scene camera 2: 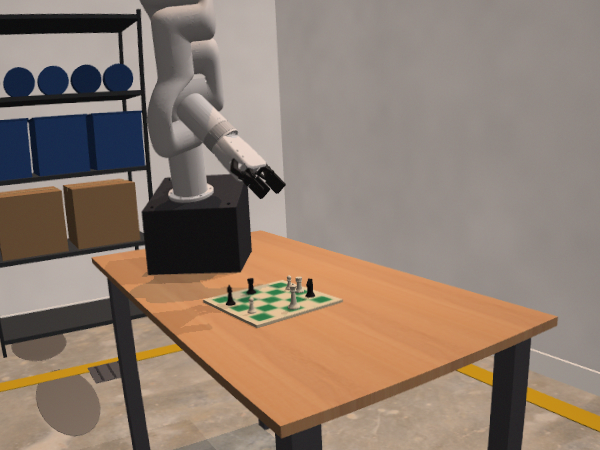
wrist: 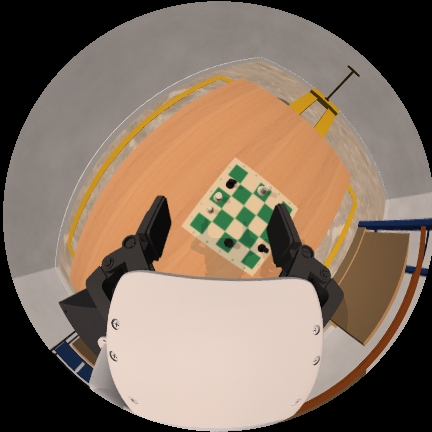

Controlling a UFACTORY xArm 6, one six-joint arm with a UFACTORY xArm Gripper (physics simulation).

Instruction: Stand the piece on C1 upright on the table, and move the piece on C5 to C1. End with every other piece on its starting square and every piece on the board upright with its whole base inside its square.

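Frame: origin at the arm's base, x ahead, y left, z up, level; millimetres.
Where they show: gripper, fingertip midpoint: (scene camera 2: 274, 191) (wrist: 220, 212); arm's base, origin of the base link: (scene camera 2: 191, 194).
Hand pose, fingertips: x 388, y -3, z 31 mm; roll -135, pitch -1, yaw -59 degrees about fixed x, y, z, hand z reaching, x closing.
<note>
Each offset is from my fingertips to the top centre of the thing. Level surfaces: height alone.
The black rook-like piece {dx -30, dy -58, dz -192 mm} (scene camera 2: 251, 286) (wrist: 228, 243) stands upright on C1. The tall white piece {dx +121, dy -56, dz -172 mm} (scene camera 2: 293, 300) (wrist: 264, 190) stands upright on C5, at the opposite edge of the green and cream board (scene camera 2: 301, 311) (wrist: 189, 225). My gripper (scene camera 2: 271, 190) (wrist: 220, 212) is open and empty, tilted forward and high above the table, back toward the robot base. In the wrist view its right finger covers part of the board.
Upright on the board are a black piece {dx +87, dy +17, dz -186 mm} (scene camera 2: 310, 288) (wrist: 230, 184), a white piece {dx +43, dy +23, dz -192 mm} (scene camera 2: 299, 285) (wrist: 218, 196), a small white pawn {dx +9, dy +22, dz -194 mm} (scene camera 2: 289, 283) (wrist: 210, 210), a black bishop-like piece {dx +3, dy -135, dz -182 mm} (scene camera 2: 230, 296) (wrist: 262, 248) and another white pawn {dx +80, dy -133, dz -194 mm} (scene camera 2: 251, 306). The wooden table {dz -231 mm} (scene camera 2: 400, 350) (wrist: 175, 140) surrounds the board.
</note>
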